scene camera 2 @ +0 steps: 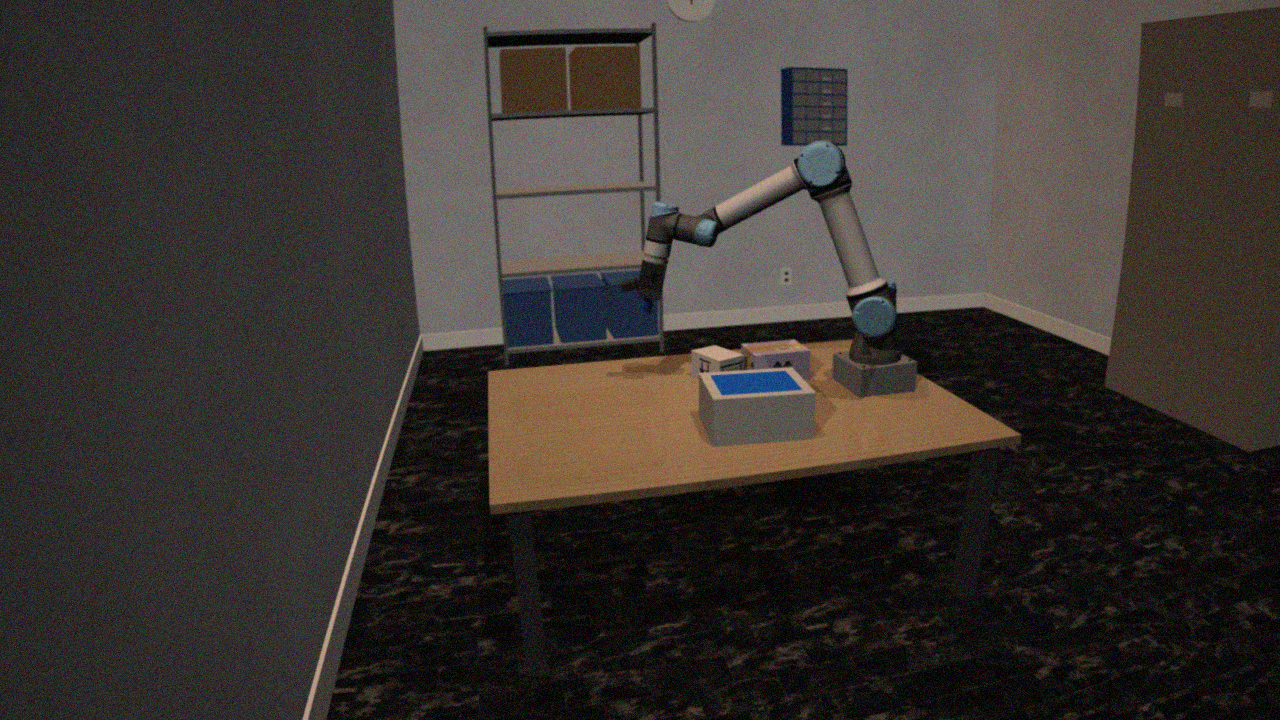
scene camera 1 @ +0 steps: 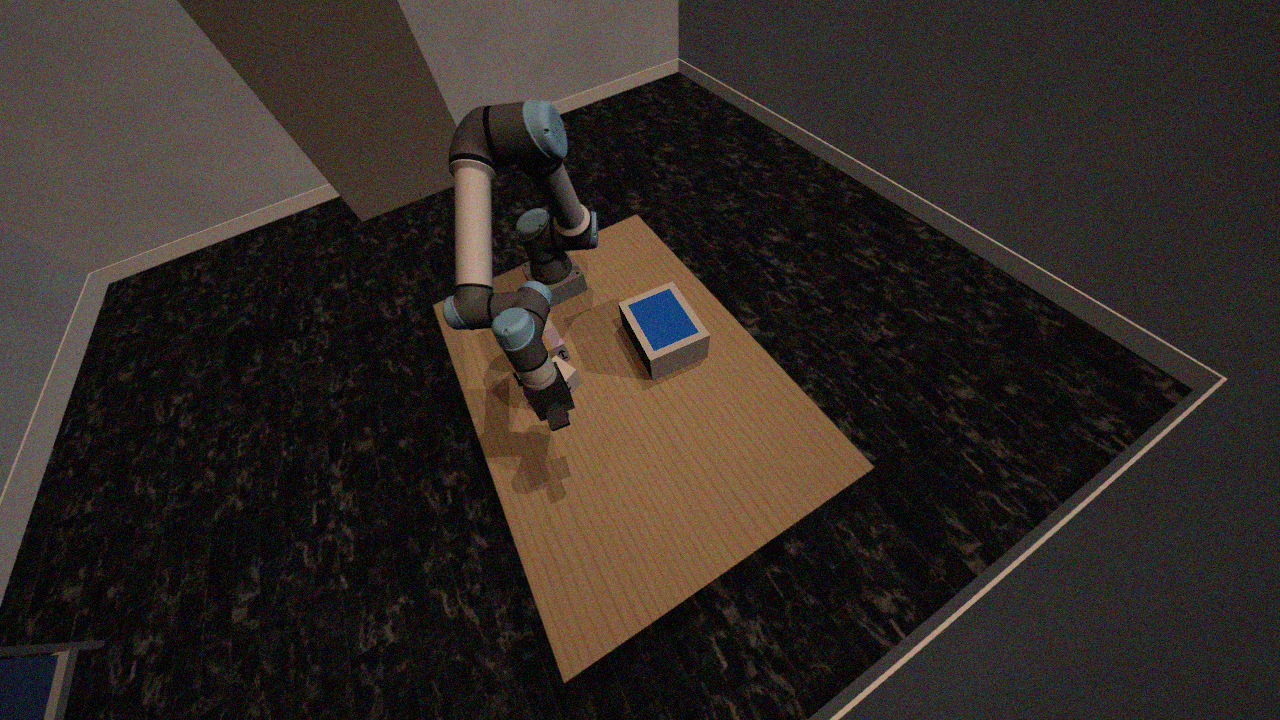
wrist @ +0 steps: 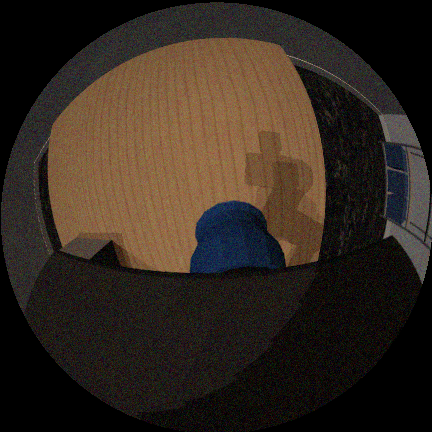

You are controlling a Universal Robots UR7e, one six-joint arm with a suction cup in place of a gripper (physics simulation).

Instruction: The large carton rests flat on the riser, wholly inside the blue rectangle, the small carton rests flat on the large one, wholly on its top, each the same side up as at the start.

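Note:
My gripper (scene camera 2: 648, 306) (wrist: 234, 237), a blue suction cup, is open with nothing on it. It hangs above the table, left of both cartons in scene camera 2; in scene camera 1 the dark tool body hides it. The small white carton (scene camera 1: 567, 370) (scene camera 2: 718, 360) with dark markings stands flat on the table, partly behind the arm in scene camera 1. The large pinkish carton (scene camera 1: 555, 339) (scene camera 2: 776, 356) stands beside it, nearer the robot base. The pale riser (scene camera 1: 680, 359) (scene camera 2: 760, 420) (wrist: 86, 247) bears the blue rectangle (scene camera 1: 663, 318) (scene camera 2: 756, 383), with no carton on it.
The wooden table (scene camera 1: 680, 501) (scene camera 2: 581, 429) (wrist: 175, 125) carries the riser, the cartons and the robot base (scene camera 1: 568, 286) (scene camera 2: 875, 376). A shelf rack (scene camera 2: 494, 205) with bins and boxes stands behind the table. A tall brown cabinet (scene camera 2: 1199, 232) stands at the right in scene camera 2.

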